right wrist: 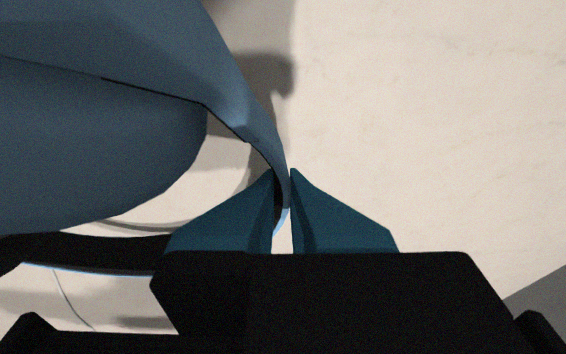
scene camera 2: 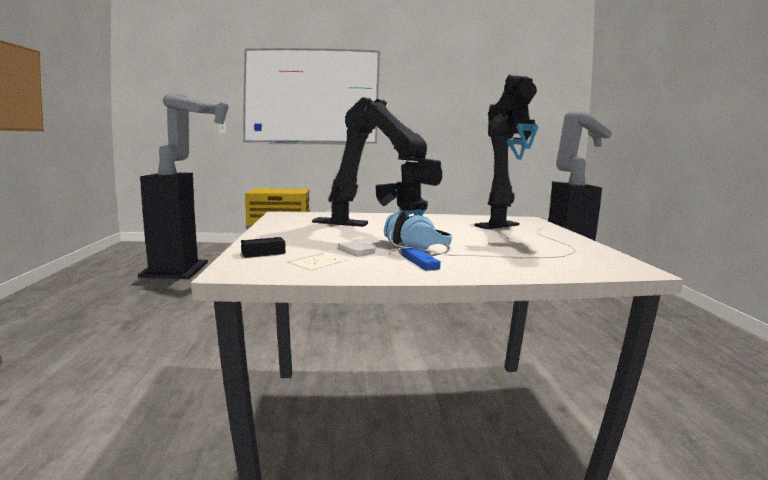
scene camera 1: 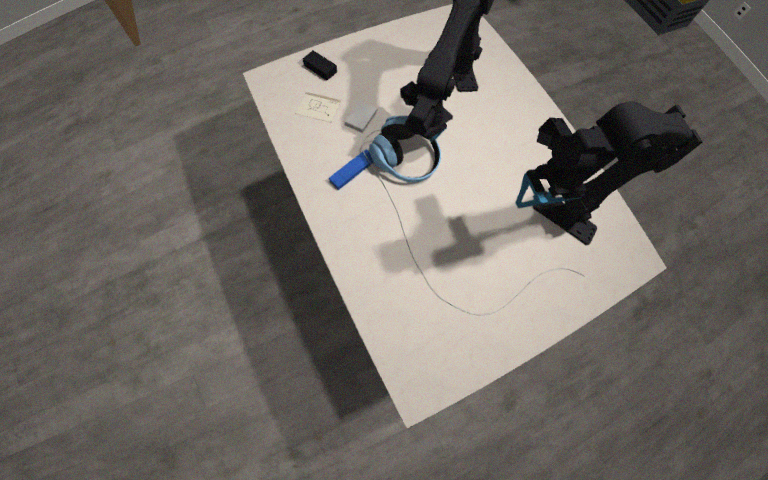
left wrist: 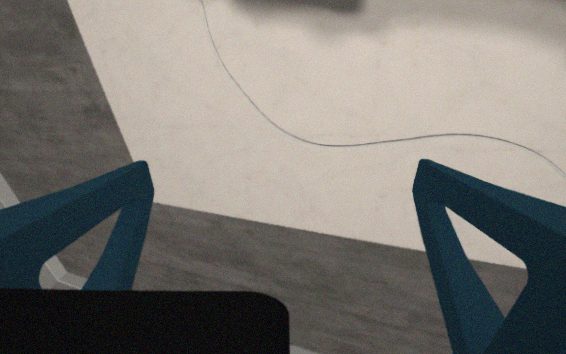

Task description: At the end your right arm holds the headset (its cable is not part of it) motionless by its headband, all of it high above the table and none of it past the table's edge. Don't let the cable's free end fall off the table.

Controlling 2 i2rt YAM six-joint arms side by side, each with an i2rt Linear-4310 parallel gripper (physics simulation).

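Places are measured from the left arm's base along level axes (x back, y up, z left), in metres.
Where they show: left gripper, fingertip midpoint: (scene camera 2: 523,154) (scene camera 1: 532,203) (left wrist: 283,175); right gripper, fingertip midpoint: (right wrist: 282,178) (scene camera 1: 432,139); left arm's base, origin of the base link: (scene camera 2: 497,225) (scene camera 1: 564,218); right arm's base, origin of the base link: (scene camera 2: 340,222) (scene camera 1: 461,69).
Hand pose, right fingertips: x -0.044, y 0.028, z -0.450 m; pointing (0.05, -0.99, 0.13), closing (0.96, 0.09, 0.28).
Each offset is from my right fingertips to the top centre of the thing. "spot": to the spot under its first point. Level surfaces: height alone.
The light-blue headset (scene camera 1: 384,151) (scene camera 2: 417,233) (right wrist: 100,150) rests on the table, its headband curving toward the robot's side. My right gripper (scene camera 1: 434,134) (scene camera 2: 413,213) (right wrist: 282,178) points down, low at the headset, and is shut on the headband, which passes between its fingertips. The thin cable @[spot: dx -0.341, dy -0.026, dz +0.385 m] (scene camera 1: 481,314) (left wrist: 335,145) runs from an earcup in a long curve across the table; its free end lies on the table in scene camera 1. My left gripper (scene camera 2: 522,148) (left wrist: 283,175) is open and empty, high above the table at the right of both scene views.
A blue block @[dx -0.209, dy -0.008, dz -0.132 m] (scene camera 1: 349,169) (scene camera 2: 420,258) lies against or very near the earcup. A grey box @[dx -0.045, dy -0.013, dz -0.224 m] (scene camera 1: 360,117) (scene camera 2: 355,247), a paper note @[dx -0.090, dy -0.027, dz -0.360 m] (scene camera 1: 318,107) (scene camera 2: 317,260) and a black box @[dx +0.038, dy +0.007, dz -0.460 m] (scene camera 1: 320,64) (scene camera 2: 263,246) lie on the table @[dy -0.028 m] (scene camera 1: 453,362) left of the headset.
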